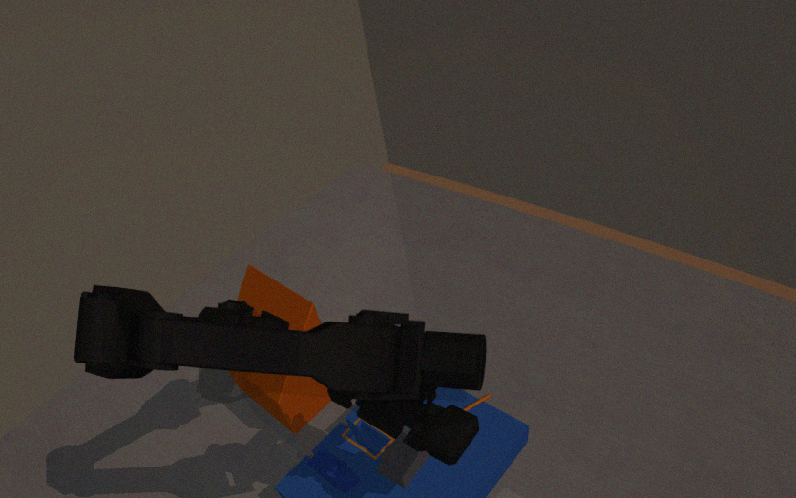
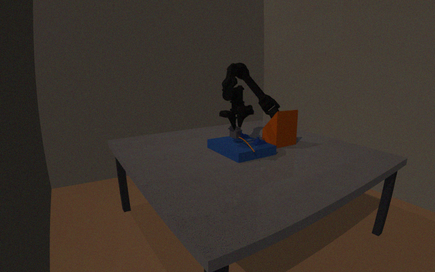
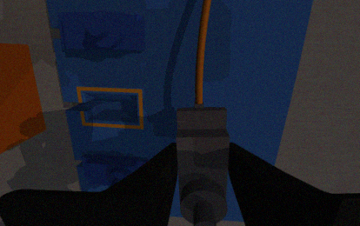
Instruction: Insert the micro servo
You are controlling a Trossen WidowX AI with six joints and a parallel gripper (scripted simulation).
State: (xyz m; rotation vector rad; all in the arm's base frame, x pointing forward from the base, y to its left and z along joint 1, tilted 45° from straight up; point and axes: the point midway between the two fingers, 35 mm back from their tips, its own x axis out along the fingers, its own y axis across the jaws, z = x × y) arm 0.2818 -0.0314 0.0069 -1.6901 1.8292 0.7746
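Right now my gripper tip is 10 mm short of the blue deck and 100 mm above it.
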